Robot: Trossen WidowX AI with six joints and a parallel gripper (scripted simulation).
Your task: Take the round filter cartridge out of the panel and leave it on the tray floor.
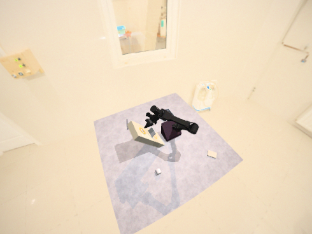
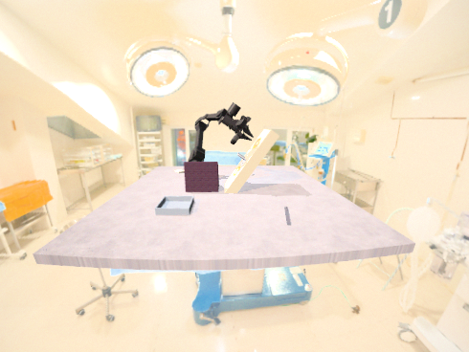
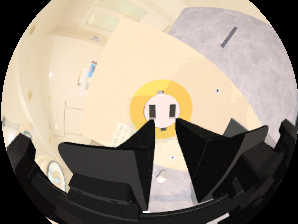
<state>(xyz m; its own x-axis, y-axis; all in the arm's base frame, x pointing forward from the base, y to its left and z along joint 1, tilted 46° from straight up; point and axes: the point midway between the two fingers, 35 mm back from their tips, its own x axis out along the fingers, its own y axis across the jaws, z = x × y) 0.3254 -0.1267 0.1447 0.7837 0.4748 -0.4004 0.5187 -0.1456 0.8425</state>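
Right now the round filter cartridge is 40 mm ahead of my gripper tip and 30 mm below it. Round my gripper tip: flat tan piece (560 mm behind, 400 mm to the left, 290 mm below); then tray (380 mm behind, 300 mm to the right, 290 mm below).
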